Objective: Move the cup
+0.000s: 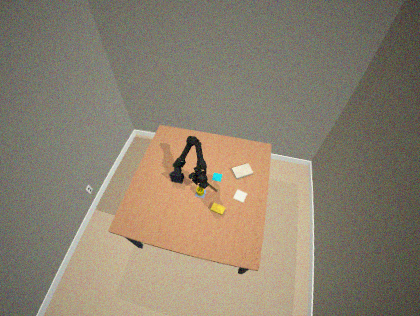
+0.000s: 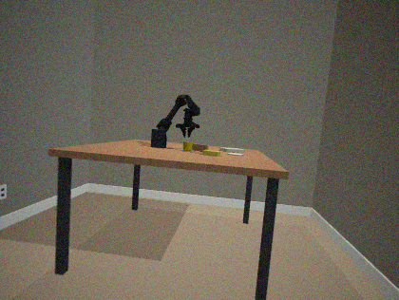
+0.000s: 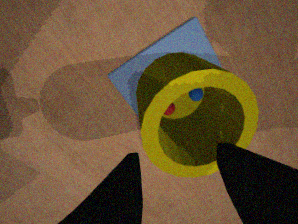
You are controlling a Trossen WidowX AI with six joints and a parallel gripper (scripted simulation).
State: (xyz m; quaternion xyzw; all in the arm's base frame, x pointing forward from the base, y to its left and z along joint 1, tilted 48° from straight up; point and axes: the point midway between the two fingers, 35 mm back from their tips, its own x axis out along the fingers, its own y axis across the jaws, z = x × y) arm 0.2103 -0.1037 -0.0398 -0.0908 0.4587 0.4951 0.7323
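The yellow cup is 1 cm ahead of my gripper tip, 2 cm to the right of it and 7 cm below it. The rest, counted from my gripper tip: blue pad (2 cm ahead, 2 cm to the right, 11 cm below); thin wooden stick (8 cm ahead, 7 cm to the left, 9 cm below); cyan pad (15 cm ahead, 17 cm to the left, 11 cm below).
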